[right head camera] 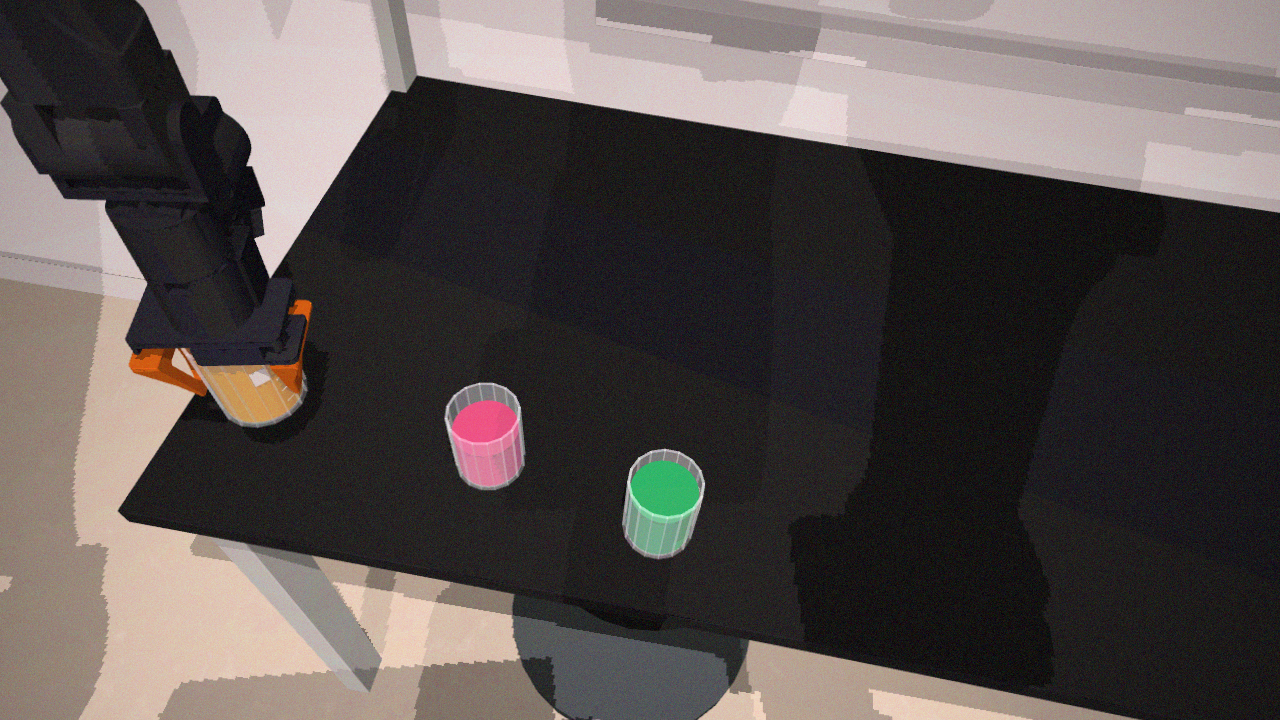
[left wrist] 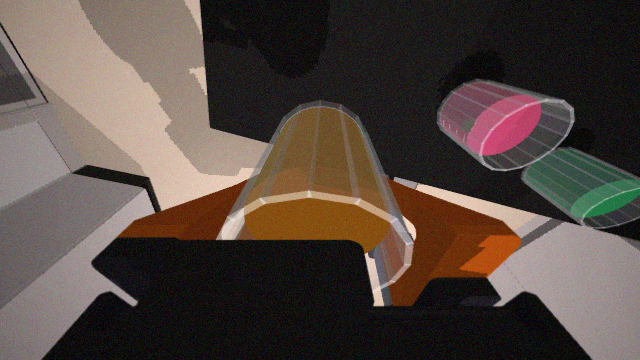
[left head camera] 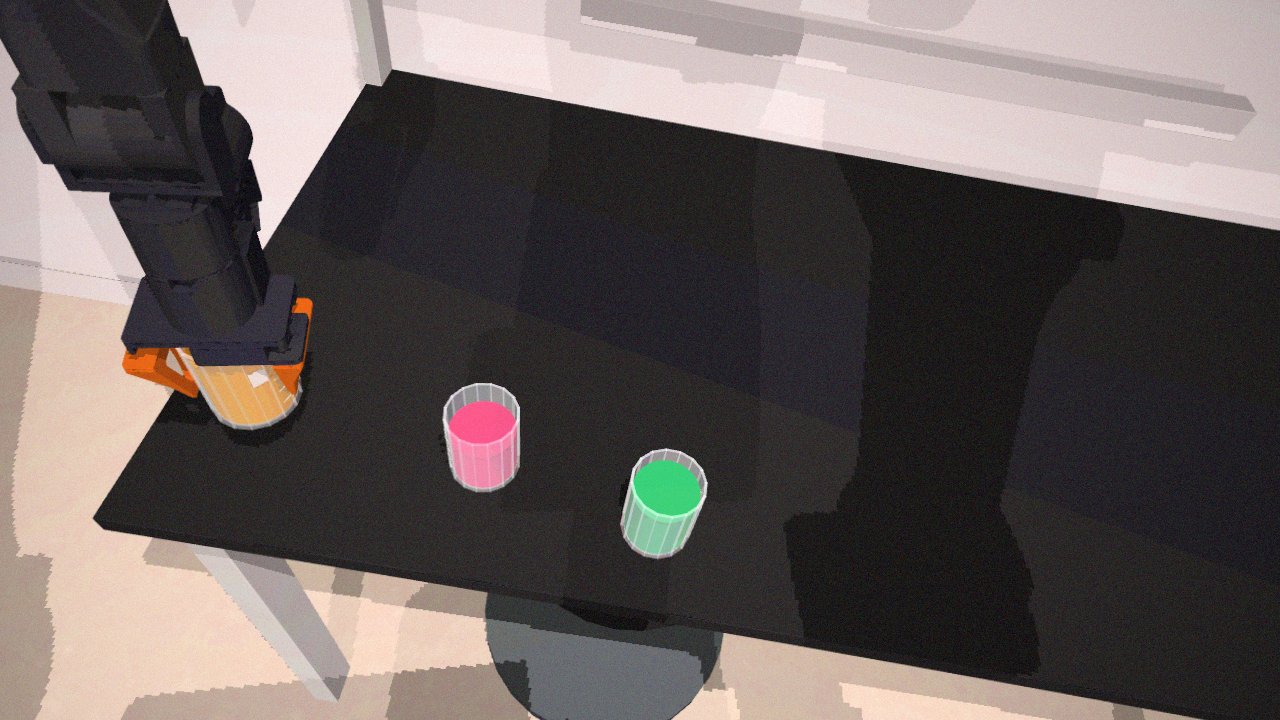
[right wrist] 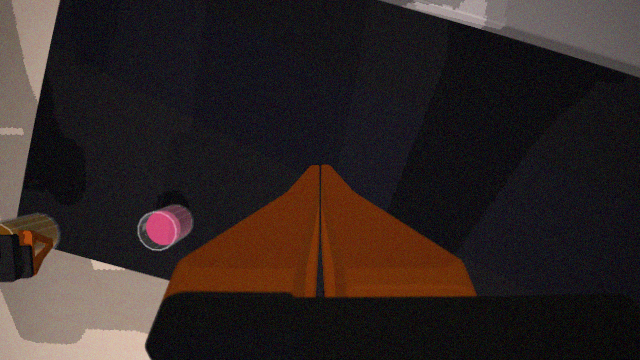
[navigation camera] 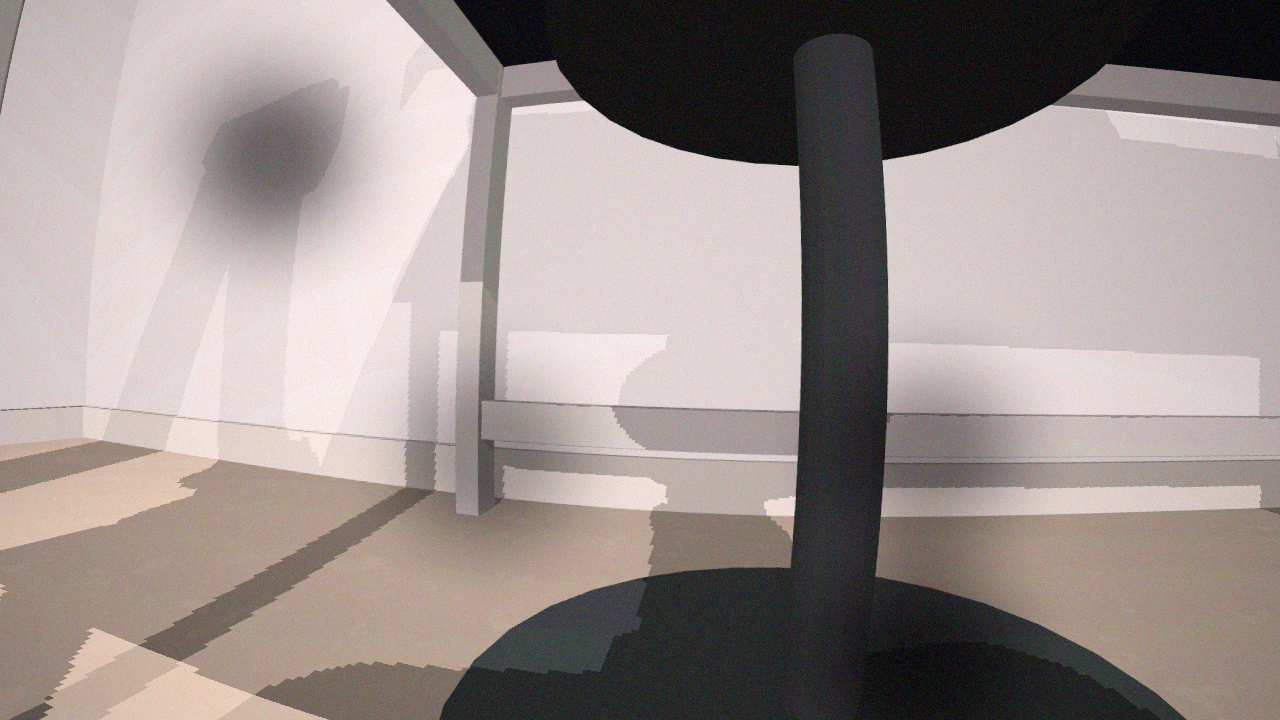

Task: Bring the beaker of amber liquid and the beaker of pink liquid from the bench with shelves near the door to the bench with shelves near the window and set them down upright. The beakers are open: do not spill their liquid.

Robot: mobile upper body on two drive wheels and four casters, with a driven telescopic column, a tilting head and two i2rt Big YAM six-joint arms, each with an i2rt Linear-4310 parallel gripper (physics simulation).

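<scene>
The beaker of amber liquid [left head camera: 246,402] [right head camera: 255,402] [left wrist: 320,150] [right wrist: 42,225] is between the fingers of my left gripper [left head camera: 245,392] [right head camera: 250,390] [left wrist: 319,180], which is shut on it. It is roughly upright above the left end of the black bench top [left head camera: 626,268] [right head camera: 626,268], and its shadow lies apart from its base. The beaker of pink liquid [left head camera: 483,456] [right head camera: 487,456] [left wrist: 505,125] [right wrist: 162,228] stands upright on the bench, right of the amber one in the head views. My right gripper [right wrist: 320,180] is shut and empty, and points at the bench top from above.
A beaker of green liquid [left head camera: 662,514] [right head camera: 660,514] [left wrist: 602,192] stands right of the pink one, near the bench's front edge. A round stool [left head camera: 617,667] [right head camera: 640,667] [navigation camera: 841,313] stands at the front edge. A bench leg [left head camera: 277,617] [right head camera: 299,608] is at the left front.
</scene>
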